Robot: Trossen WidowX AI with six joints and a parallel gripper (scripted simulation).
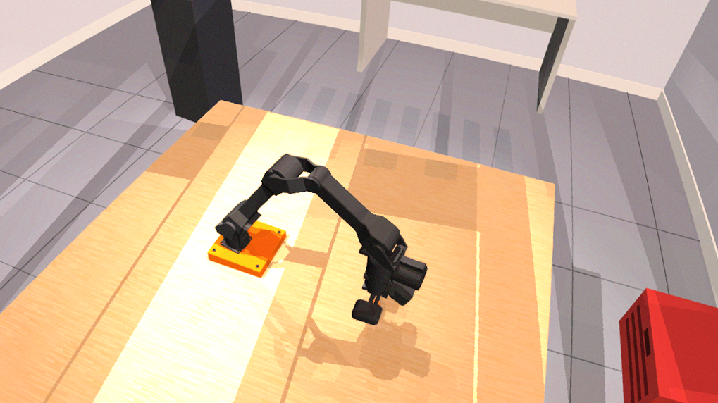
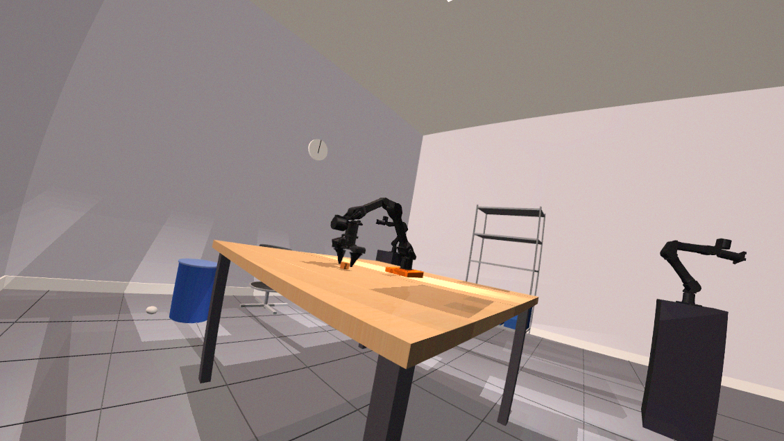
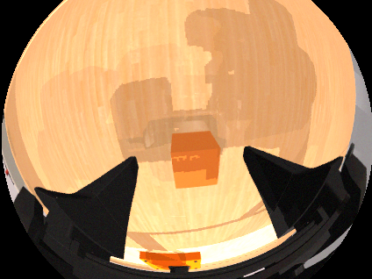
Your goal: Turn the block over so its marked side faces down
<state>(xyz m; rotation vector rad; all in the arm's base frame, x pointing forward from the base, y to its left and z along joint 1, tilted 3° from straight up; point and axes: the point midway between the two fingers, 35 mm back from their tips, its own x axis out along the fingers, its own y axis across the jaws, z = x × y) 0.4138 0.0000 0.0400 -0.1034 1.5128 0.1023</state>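
The block lies 10 mm behind my gripper tip.
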